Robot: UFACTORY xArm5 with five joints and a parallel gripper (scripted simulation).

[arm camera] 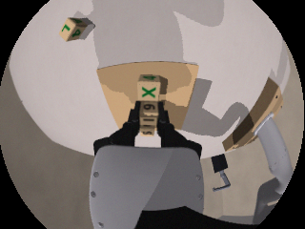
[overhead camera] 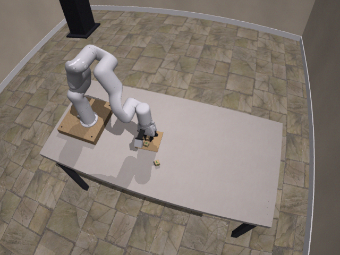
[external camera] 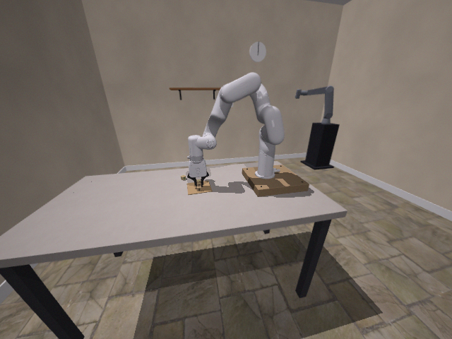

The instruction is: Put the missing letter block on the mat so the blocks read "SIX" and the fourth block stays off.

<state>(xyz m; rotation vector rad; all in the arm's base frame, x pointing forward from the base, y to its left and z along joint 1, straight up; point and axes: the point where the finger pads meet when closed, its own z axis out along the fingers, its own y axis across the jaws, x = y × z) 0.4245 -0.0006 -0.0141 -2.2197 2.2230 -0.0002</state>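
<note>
Now: the tan mat 3 cm below my hand.
</note>
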